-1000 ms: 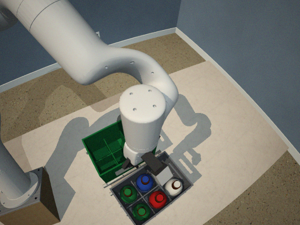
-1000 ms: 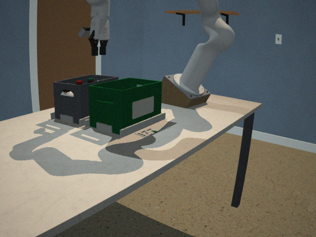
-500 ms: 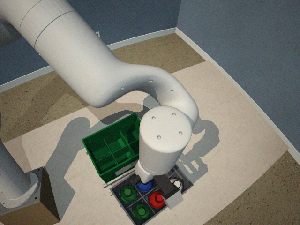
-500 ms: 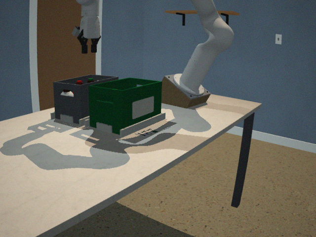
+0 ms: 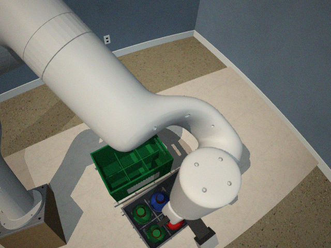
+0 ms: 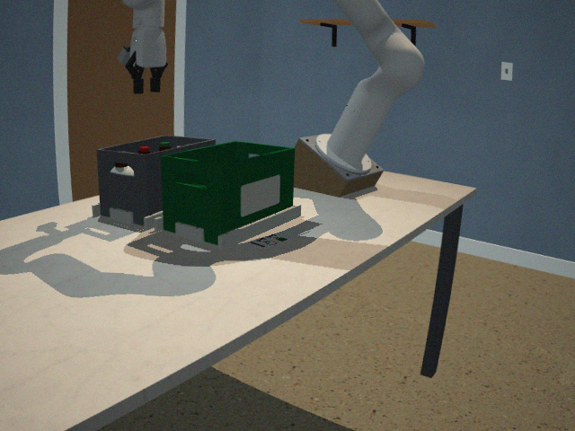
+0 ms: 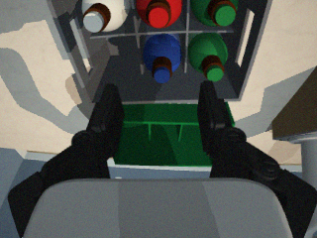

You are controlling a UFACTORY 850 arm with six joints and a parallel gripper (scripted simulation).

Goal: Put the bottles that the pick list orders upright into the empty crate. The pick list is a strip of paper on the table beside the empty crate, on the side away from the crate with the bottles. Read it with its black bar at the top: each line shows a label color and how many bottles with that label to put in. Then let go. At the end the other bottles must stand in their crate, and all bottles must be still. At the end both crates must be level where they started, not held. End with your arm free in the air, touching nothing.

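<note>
Now: the whitish bottle 9 cm ahead of my hand, 1 cm to the left of it and 24 cm below it. Round my hand: grey crate (1 cm behind, 4 cm to the left, 24 cm below); red bottle (1 cm ahead, 1 cm to the right, 24 cm below); blue bottle (2 cm behind, 8 cm to the left, 24 cm below).
</note>
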